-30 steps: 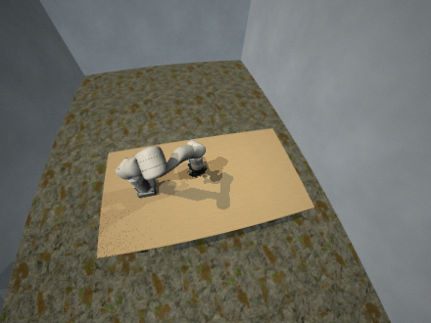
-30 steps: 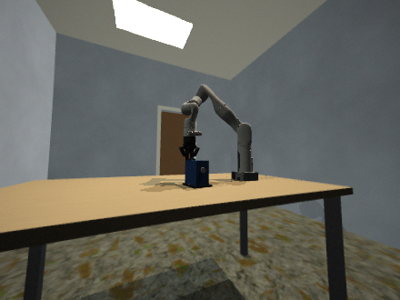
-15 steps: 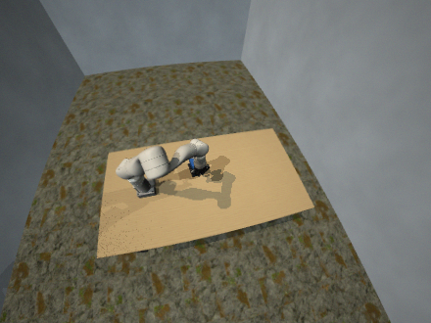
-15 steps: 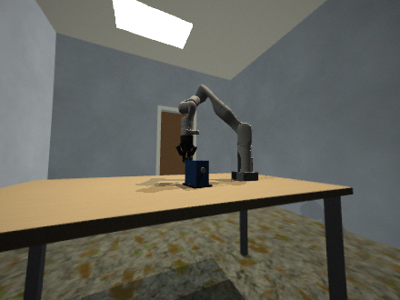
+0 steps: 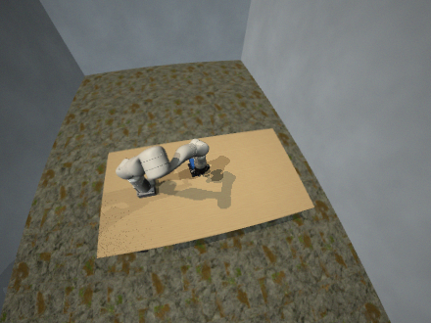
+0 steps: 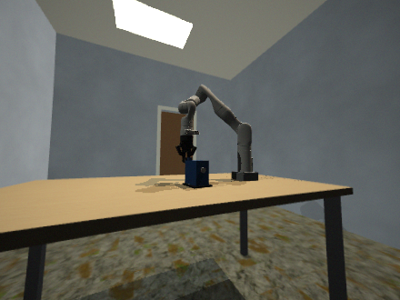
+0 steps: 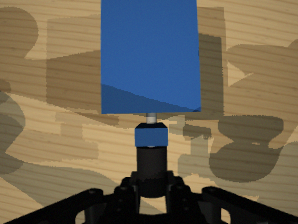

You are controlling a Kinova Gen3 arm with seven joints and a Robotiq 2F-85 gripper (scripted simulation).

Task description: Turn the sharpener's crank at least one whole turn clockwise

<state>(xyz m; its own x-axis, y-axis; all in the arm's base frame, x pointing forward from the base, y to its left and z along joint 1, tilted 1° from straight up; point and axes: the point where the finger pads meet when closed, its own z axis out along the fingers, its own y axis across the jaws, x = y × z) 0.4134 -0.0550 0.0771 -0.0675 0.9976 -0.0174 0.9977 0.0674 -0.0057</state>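
The black knob is 20 mm to the left of my hand.
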